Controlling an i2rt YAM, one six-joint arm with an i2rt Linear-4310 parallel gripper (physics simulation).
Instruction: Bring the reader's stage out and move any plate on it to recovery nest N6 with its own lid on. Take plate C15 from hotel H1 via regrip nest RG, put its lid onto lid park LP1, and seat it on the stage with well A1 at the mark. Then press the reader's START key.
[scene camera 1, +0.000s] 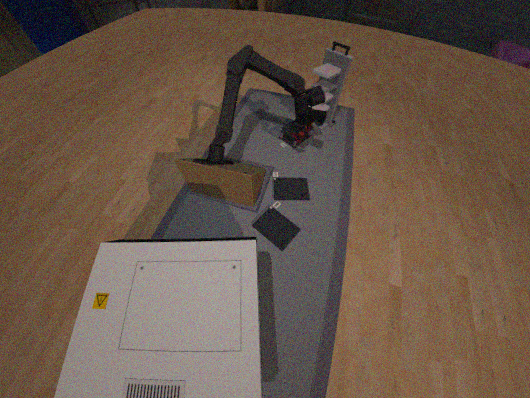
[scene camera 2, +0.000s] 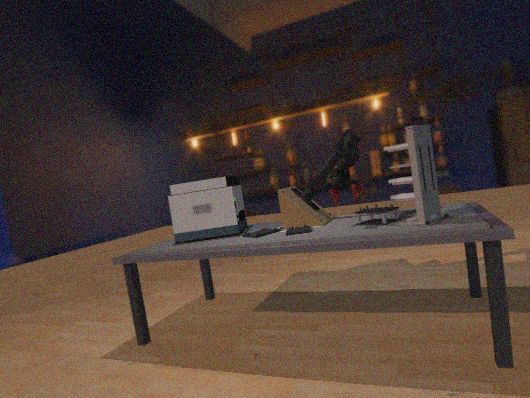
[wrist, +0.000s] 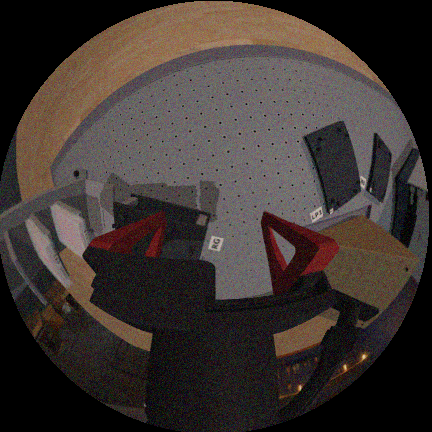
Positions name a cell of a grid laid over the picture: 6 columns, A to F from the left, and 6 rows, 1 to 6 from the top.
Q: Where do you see my gripper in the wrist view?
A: At C4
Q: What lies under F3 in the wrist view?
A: A dark flat nest.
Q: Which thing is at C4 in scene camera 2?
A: A plate reader.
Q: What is my gripper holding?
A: Nothing.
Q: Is my gripper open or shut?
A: Open.
